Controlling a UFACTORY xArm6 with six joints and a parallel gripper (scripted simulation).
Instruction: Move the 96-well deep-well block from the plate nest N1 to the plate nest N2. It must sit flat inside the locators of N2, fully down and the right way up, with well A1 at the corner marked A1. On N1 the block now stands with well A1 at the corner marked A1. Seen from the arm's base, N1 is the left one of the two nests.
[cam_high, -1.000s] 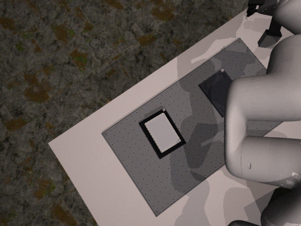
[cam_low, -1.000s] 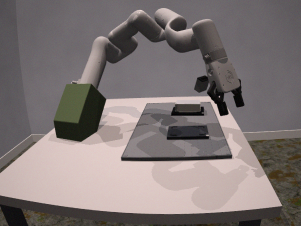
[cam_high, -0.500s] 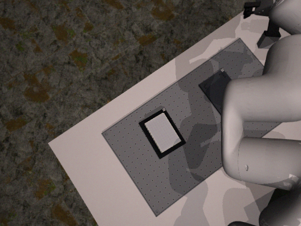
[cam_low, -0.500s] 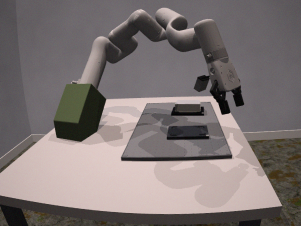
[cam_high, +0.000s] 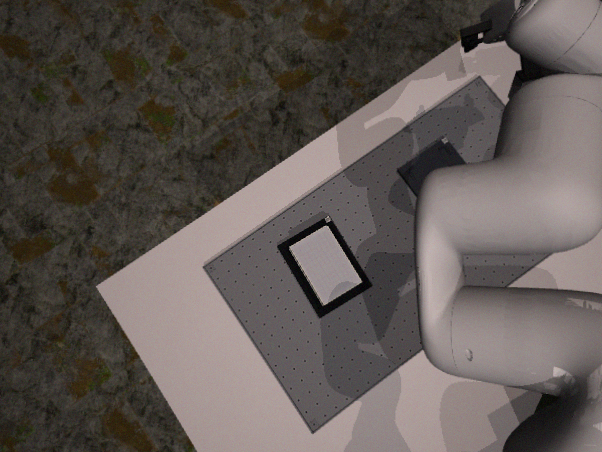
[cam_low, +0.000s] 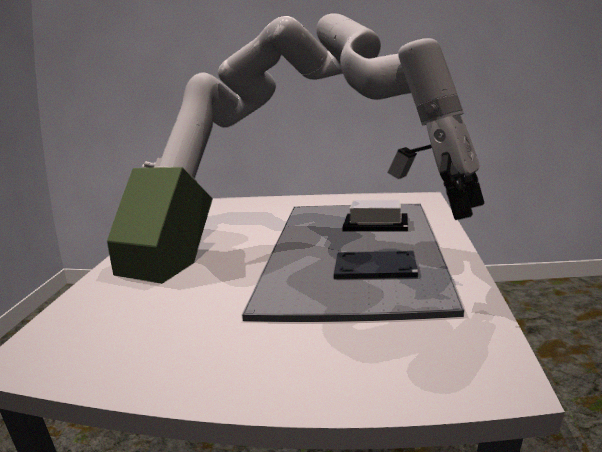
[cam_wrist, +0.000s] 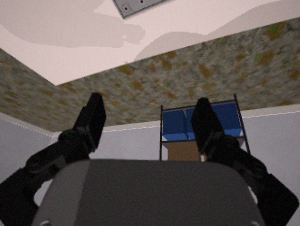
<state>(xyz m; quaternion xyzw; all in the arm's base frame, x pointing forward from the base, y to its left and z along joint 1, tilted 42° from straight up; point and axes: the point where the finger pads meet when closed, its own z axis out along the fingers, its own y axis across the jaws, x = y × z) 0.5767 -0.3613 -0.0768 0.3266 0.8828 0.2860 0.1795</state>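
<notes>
Right now my hand is 46 cm to the right of the deep-well block, 13 cm above it and 12 cm past it. From my hand the other things lie so: nest N2: 16 cm to the left, 16 cm below, 15 cm behind; then black nest: 46 cm to the left, 16 cm below, 12 cm behind.
</notes>
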